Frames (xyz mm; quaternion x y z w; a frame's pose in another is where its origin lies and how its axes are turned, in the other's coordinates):
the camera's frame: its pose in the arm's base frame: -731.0 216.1 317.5 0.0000 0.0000 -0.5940 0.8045
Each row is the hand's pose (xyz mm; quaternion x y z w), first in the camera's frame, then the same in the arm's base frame.
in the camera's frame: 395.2 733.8 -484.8 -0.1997 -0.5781 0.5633 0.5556
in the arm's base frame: 86.6 54.4 -167.3 -0.5040 -0.3464 0.1231 0.7815
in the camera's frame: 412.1 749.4 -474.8 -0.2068 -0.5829 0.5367 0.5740
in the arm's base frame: 106.5 42.9 -157.3 -0.5126 -0.3461 0.0908 0.7805
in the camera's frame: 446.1 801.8 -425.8 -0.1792 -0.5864 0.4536 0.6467
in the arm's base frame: 166.6 25.8 -108.3 -0.4925 -0.3653 -0.0192 0.7897
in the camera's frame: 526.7 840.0 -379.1 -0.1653 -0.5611 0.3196 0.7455
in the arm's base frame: 226.8 -40.0 -61.6 -0.4662 -0.3532 -0.1857 0.7895
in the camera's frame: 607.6 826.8 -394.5 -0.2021 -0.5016 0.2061 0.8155
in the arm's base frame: 238.0 -121.2 -77.0 -0.4605 -0.2835 -0.3186 0.7785
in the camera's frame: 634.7 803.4 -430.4 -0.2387 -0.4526 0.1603 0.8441
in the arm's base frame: 223.6 -154.0 -112.9 -0.4609 -0.2223 -0.3724 0.7743
